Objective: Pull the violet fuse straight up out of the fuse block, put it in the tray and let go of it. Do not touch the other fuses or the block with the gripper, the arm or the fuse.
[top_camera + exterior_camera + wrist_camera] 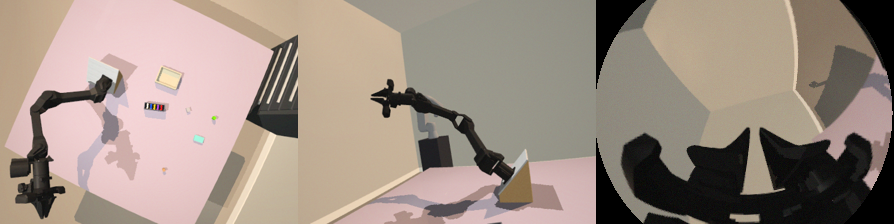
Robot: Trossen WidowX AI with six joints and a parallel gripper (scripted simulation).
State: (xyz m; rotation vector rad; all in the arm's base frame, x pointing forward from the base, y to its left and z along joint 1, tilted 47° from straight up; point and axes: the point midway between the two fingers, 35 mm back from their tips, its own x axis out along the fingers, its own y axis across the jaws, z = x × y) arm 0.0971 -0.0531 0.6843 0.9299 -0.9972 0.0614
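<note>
The violet fuse is 17 cm ahead of my gripper tip, 58 cm to the left of it and 49 cm below it. Round my gripper tip: orange piece 38 cm ahead, 28 cm to the left, 50 cm below; cyan block 48 cm ahead, 54 cm to the left, 51 cm below; beige tray 13 cm ahead, 76 cm to the left, 51 cm below.
</note>
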